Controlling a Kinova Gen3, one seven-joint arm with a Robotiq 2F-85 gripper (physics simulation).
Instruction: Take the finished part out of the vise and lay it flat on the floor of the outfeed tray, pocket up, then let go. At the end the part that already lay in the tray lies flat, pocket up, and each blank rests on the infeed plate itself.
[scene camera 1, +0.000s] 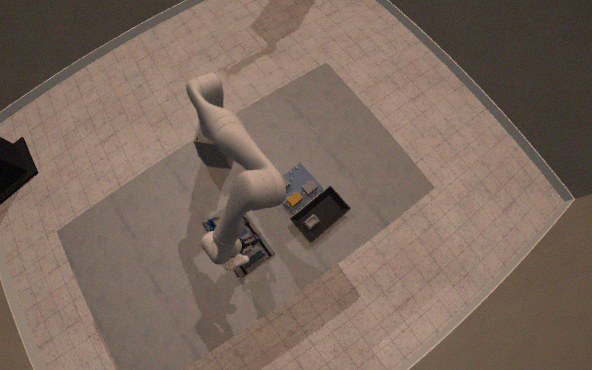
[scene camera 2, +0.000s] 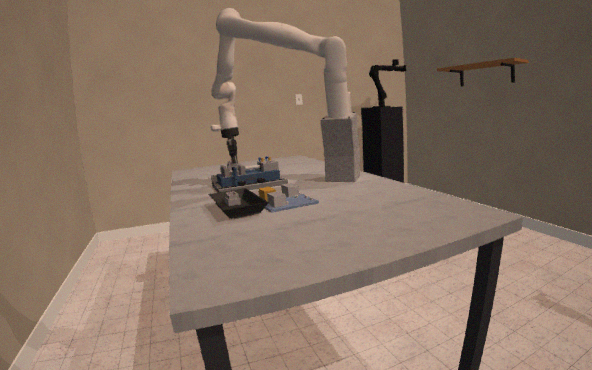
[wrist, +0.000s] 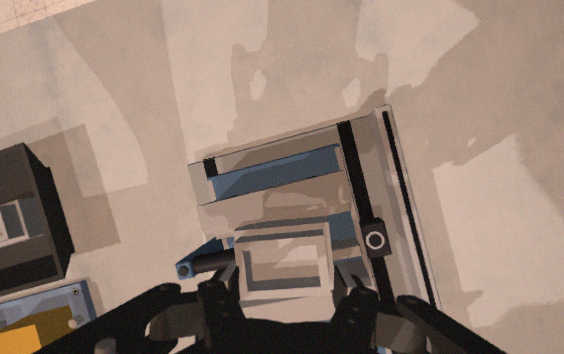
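Seen in the pictures: gripper, fingertip midpoint: (scene camera 2: 235, 164) (wrist: 287, 278); arm's base at its link origin: (scene camera 2: 339, 115).
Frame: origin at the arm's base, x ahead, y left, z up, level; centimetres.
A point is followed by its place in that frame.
My gripper (scene camera 2: 234, 161) {x 41.2, y -19.5, z -18.0 cm} (wrist: 287, 278) {x 41.2, y -19.5, z -18.0 cm} is shut on the finished part (wrist: 285, 262) {x 42.3, y -19.8, z -17.8 cm}, one finger at each side of it, pocket up. The part is at the jaws of the blue and grey vise (scene camera 1: 257, 258) {x 48.9, y -18.3, z -22.0 cm} (scene camera 2: 256, 176) {x 33.9, y -13.7, z -23.4 cm} (wrist: 280, 171) {x 47.9, y -20.5, z -22.0 cm}; whether it is raised at all I cannot tell. The black outfeed tray (scene camera 1: 327, 216) {x 53.9, y 17.5, z -26.8 cm} (scene camera 2: 246, 204) {x 47.7, y 14.8, z -26.8 cm} (wrist: 22, 182) {x 55.4, y 8.7, z -26.7 cm} holds another part (scene camera 1: 311, 221) {x 51.1, y 10.1, z -24.7 cm} (scene camera 2: 232, 198) {x 51.8, y 12.8, z -24.4 cm} with its pocket up. Grey blanks (scene camera 1: 310, 187) {x 39.1, y 19.8, z -23.6 cm} (scene camera 2: 277, 199) {x 39.7, y 23.0, z -24.7 cm} and an orange block (scene camera 1: 295, 199) {x 39.1, y 10.9, z -23.5 cm} (scene camera 2: 266, 193) {x 40.0, y 14.1, z -24.4 cm} (wrist: 17, 340) {x 39.5, y 10.5, z -23.6 cm} rest on the blue infeed plate (scene camera 1: 300, 173) {x 30.2, y 21.5, z -27.2 cm} (scene camera 2: 304, 202) {x 30.5, y 23.7, z -27.1 cm} (wrist: 85, 300) {x 40.7, y 5.9, z -27.2 cm}.
The vise handle (wrist: 212, 260) {x 43.5, y -14.8, z -18.4 cm} sticks out beside the held part. A dark clamp (wrist: 375, 240) {x 40.2, y -26.1, z -24.2 cm} with a round ring mark sits on the other side. The tray stands against the infeed plate's edge. The arm hides part of the plate and vise in the first scene view.
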